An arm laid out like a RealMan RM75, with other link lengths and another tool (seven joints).
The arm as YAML. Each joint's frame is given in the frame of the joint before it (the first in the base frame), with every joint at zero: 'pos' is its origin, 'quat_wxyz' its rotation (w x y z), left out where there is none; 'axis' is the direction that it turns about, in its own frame. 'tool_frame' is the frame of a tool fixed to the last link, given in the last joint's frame.
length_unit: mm
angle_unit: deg
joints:
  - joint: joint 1
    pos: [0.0, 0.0, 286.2]
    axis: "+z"
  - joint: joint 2
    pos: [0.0, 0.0, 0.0]
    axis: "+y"
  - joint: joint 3
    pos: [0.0, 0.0, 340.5]
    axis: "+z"
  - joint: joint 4
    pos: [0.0, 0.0, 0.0]
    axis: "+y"
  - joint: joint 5
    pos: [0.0, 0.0, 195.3]
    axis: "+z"
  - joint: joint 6
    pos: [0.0, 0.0, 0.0]
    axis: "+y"
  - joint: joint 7
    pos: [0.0, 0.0, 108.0]
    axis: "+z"
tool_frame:
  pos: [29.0, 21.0, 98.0]
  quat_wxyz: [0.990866, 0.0, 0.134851, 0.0]
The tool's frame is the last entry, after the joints.
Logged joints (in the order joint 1, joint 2, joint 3, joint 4, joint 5, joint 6, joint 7), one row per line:
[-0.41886, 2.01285, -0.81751, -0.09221, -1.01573, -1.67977, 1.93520]
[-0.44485, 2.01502, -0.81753, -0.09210, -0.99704, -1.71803, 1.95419]
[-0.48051, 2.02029, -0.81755, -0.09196, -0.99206, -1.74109, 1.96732]
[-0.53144, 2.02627, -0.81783, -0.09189, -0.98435, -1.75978, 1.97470]
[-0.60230, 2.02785, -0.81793, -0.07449, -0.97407, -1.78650, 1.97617]
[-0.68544, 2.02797, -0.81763, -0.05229, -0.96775, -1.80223, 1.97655]
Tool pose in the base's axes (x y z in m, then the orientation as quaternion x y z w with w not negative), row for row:
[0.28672, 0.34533, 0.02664, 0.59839, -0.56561, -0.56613, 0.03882]
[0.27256, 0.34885, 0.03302, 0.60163, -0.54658, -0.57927, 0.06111]
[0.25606, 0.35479, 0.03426, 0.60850, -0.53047, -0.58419, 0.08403]
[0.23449, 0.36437, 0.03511, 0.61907, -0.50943, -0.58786, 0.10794]
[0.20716, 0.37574, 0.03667, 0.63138, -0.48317, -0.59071, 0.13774]
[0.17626, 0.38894, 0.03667, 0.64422, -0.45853, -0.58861, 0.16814]
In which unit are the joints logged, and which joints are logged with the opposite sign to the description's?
The joints are logged in radians. Opposite sign: joint 1.
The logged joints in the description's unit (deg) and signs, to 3 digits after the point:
[23.999, 115.328, -46.840, -5.283, -58.197, -96.244, 110.879]
[25.488, 115.452, -46.841, -5.277, -57.126, -98.436, 111.967]
[27.531, 115.754, -46.842, -5.269, -56.841, -99.757, 112.719]
[30.449, 116.097, -46.858, -5.265, -56.399, -100.828, 113.142]
[34.509, 116.187, -46.864, -4.268, -55.810, -102.359, 113.226]
[39.273, 116.194, -46.847, -2.996, -55.448, -103.260, 113.248]

